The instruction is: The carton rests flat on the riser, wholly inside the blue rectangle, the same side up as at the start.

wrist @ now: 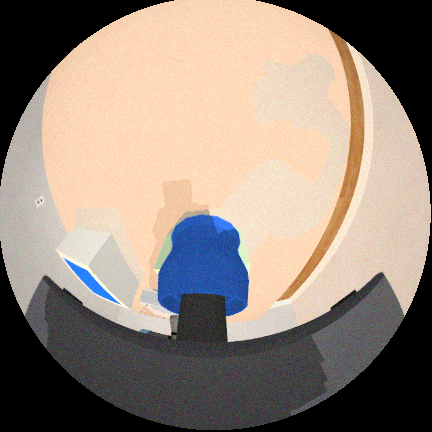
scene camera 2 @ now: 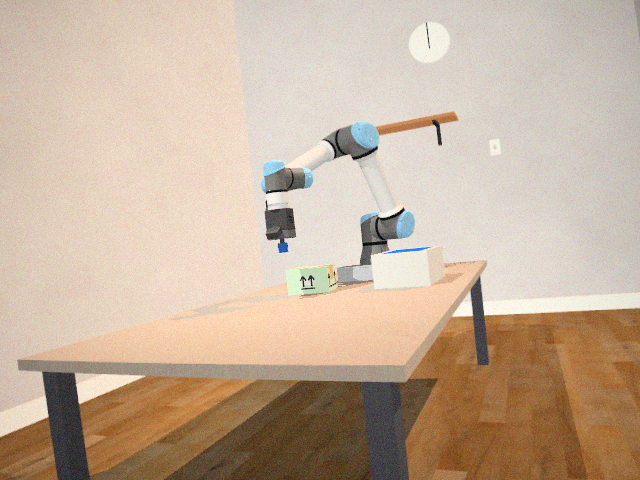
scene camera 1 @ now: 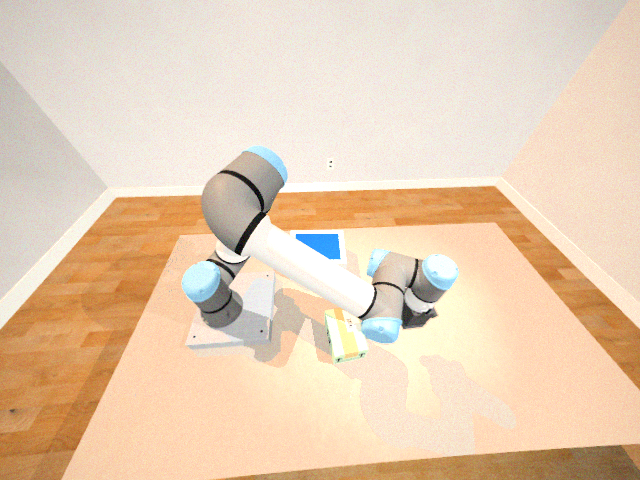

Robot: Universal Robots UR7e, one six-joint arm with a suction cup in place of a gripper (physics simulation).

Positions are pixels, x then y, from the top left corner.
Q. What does the riser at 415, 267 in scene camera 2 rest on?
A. The table.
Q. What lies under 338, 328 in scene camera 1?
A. A carton.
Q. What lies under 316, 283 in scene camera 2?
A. A carton.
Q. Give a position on my suction cup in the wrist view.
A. At 204, 258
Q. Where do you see a riser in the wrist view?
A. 93, 256
